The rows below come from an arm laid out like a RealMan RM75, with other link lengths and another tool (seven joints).
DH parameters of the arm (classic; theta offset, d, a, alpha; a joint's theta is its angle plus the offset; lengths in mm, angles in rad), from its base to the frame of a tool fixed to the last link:
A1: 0 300.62 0 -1.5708
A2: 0 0 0 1.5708
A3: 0 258.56 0 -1.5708
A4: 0 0 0 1.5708
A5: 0 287.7 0 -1.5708
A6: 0 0 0 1.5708
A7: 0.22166 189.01 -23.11 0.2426
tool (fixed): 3.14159 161.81 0 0
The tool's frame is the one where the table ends.
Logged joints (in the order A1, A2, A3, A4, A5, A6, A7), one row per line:
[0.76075, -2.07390, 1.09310, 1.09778, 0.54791, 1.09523, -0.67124]
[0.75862, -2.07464, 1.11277, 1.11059, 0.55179, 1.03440, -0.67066]
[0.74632, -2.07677, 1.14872, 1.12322, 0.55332, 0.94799, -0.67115]
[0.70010, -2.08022, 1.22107, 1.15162, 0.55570, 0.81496, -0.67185]
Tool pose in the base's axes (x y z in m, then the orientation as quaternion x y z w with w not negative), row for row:
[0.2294, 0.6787, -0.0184, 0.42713, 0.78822, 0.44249, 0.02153]
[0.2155, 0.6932, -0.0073, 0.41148, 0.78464, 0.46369, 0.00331]
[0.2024, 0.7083, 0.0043, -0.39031, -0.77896, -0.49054, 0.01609]
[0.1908, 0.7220, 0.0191, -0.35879, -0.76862, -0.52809, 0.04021]
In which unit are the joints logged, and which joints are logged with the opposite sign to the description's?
The joints are logged in radians. Opposite sign: A2, A3, A4.
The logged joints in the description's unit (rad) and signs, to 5 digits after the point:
[0.76075, 2.07390, -1.09310, -1.09778, 0.54791, 1.09523, -0.67124]
[0.75862, 2.07464, -1.11277, -1.11059, 0.55179, 1.03440, -0.67066]
[0.74632, 2.07677, -1.14872, -1.12322, 0.55332, 0.94799, -0.67115]
[0.70010, 2.08022, -1.22107, -1.15162, 0.55570, 0.81496, -0.67185]

